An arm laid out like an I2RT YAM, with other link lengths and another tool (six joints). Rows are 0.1 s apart.
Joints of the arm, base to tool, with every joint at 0 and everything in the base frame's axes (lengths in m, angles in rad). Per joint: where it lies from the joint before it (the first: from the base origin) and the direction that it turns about. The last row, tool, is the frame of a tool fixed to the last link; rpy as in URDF.
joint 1: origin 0.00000 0.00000 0.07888 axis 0 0 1
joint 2: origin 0.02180 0.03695 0.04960 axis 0 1 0
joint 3: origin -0.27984 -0.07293 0.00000 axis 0 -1 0
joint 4: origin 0.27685 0.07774 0.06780 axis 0 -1 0
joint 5: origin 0.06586 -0.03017 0.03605 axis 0 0 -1
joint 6: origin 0.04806 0.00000 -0.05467 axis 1 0 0
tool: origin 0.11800 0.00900 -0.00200 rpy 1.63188 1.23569 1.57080
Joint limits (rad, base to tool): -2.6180..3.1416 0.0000..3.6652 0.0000..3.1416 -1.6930..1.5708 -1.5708..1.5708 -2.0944..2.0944
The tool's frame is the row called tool.
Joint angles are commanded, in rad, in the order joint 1, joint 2, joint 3, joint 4, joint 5, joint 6. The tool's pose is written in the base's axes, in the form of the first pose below.
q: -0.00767, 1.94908, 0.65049, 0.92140, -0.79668, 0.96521
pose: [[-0.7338 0.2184 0.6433 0.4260], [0.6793 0.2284 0.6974 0.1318], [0.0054 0.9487 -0.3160 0.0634], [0 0 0 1]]
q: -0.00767, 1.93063, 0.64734, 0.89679, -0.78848, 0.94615
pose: [[-0.7320 0.2151 0.6464 0.4251], [0.6812 0.2425 0.6907 0.1310], [-0.0082 0.9460 -0.3241 0.0655], [0 0 0 1]]
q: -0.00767, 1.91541, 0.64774, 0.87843, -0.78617, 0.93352
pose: [[-0.7328 0.2090 0.6476 0.4249], [0.6802 0.2515 0.6886 0.1308], [-0.0190 0.9450 -0.3264 0.0686], [0 0 0 1]]
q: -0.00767, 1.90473, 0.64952, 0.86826, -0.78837, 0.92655
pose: [[-0.7353 0.2012 0.6472 0.4250], [0.6772 0.2558 0.6898 0.1310], [-0.0268 0.9456 -0.3244 0.0719], [0 0 0 1]]
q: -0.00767, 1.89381, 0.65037, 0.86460, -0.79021, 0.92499
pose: [[-0.7364 0.1919 0.6487 0.4253], [0.6757 0.2566 0.6911 0.1313], [-0.0339 0.9473 -0.3187 0.0760], [0 0 0 1]]
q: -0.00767, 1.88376, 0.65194, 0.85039, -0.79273, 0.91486
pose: [[-0.7396 0.1863 0.6467 0.4249], [0.6718 0.2630 0.6925 0.1316], [-0.0411 0.9466 -0.3197 0.0784], [0 0 0 1]]
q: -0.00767, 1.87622, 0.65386, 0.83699, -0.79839, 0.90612
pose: [[-0.7446 0.1821 0.6422 0.4241], [0.6660 0.2678 0.6962 0.1323], [-0.0452 0.9461 -0.3207 0.0801], [0 0 0 1]]
